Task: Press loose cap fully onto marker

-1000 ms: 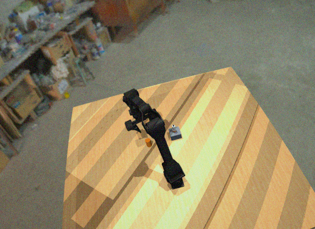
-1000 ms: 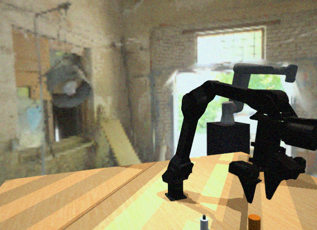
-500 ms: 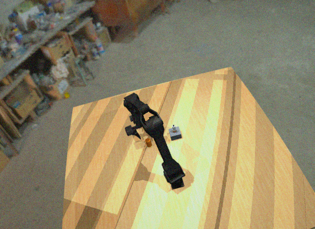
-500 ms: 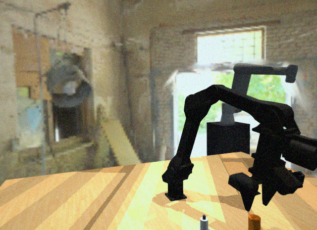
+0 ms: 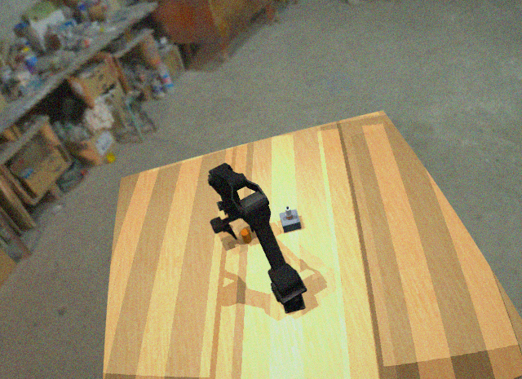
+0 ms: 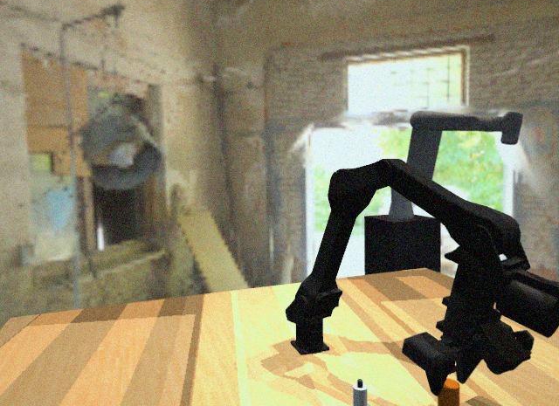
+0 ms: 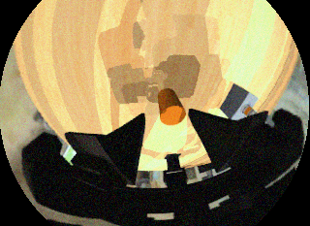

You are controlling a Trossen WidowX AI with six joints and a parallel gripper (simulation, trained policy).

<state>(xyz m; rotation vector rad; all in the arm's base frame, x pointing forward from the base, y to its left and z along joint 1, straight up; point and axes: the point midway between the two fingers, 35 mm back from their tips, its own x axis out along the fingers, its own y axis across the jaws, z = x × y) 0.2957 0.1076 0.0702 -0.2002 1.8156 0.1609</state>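
Now: the orange cap 10 mm ahead of my gripper tip and 10 mm below it. Round my gripper tip: grey holder block (30 mm ahead, 170 mm to the right, 20 mm below).
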